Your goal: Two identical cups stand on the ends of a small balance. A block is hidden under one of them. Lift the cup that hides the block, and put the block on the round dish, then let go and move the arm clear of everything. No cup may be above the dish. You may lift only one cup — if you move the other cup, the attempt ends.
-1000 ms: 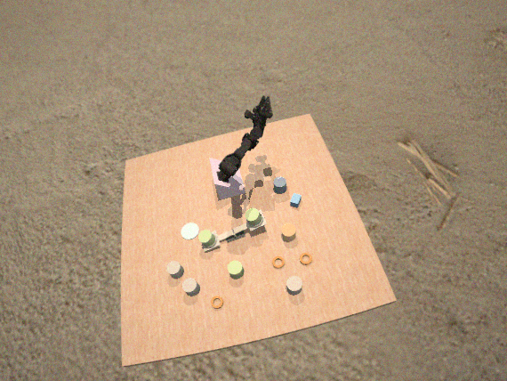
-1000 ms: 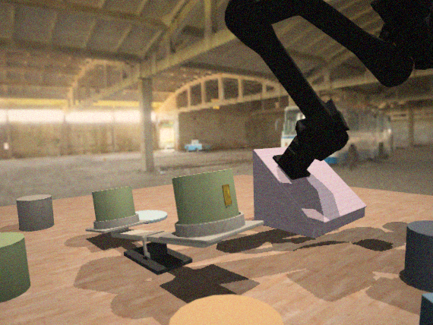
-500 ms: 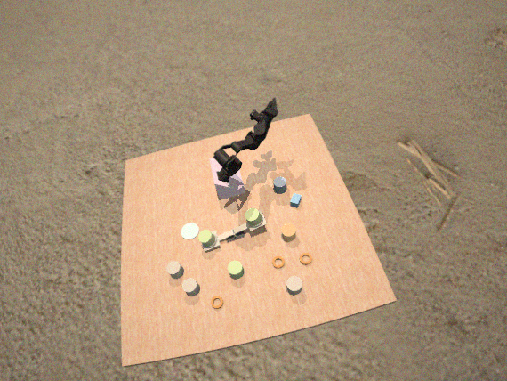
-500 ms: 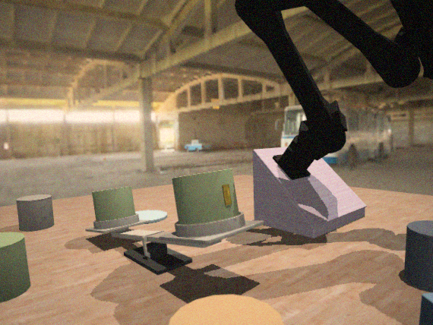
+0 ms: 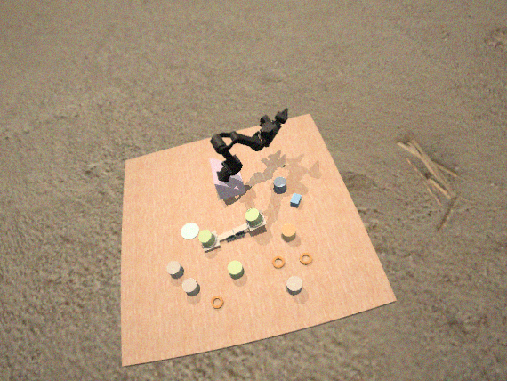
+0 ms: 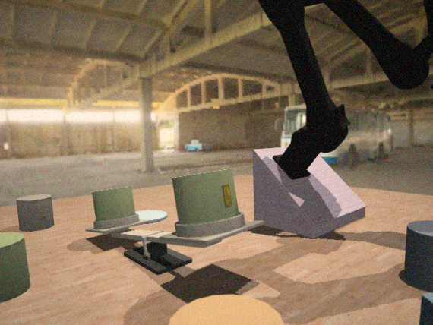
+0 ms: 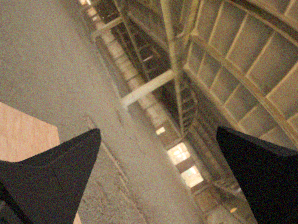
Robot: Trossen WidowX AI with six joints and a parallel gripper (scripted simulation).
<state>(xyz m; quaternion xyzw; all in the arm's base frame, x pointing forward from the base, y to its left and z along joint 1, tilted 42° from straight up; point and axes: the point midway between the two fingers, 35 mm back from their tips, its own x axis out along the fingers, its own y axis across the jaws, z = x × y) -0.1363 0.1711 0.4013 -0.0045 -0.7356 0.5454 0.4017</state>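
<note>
Right now the small block is 57 cm to the right of my gripper tip, 47 cm ahead of it and 27 cm below it. Round my gripper tip: blue cylinder 27 cm below, 27 cm ahead, 11 cm to the right; then orange cylinder 56 cm ahead, 27 cm below, 16 cm to the right; then blue block 38 cm ahead, 29 cm below, 8 cm to the right.
</note>
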